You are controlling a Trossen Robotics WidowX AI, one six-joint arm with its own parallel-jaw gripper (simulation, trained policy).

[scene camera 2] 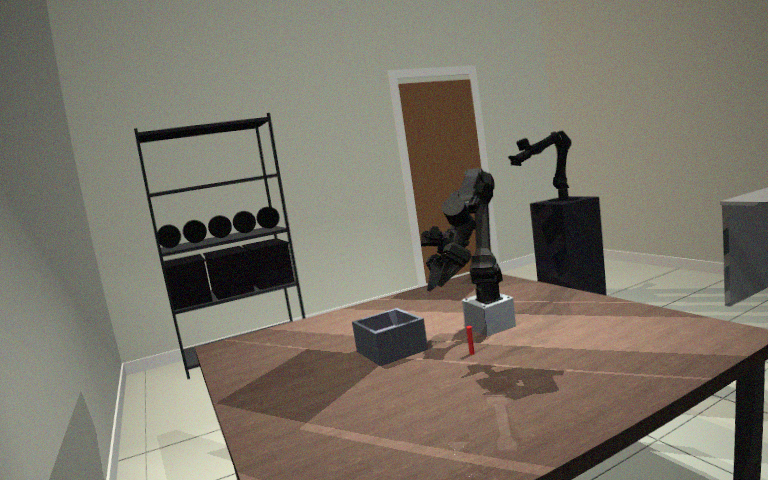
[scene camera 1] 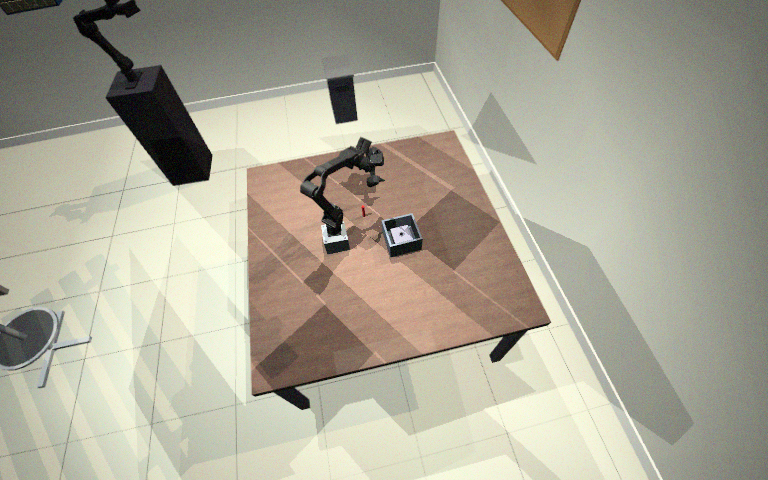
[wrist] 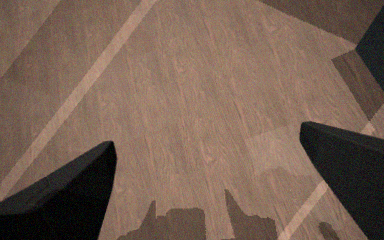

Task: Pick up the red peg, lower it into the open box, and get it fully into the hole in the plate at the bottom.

Scene:
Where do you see a grey box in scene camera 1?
413,245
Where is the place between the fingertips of my gripper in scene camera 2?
433,288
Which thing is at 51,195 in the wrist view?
My gripper.

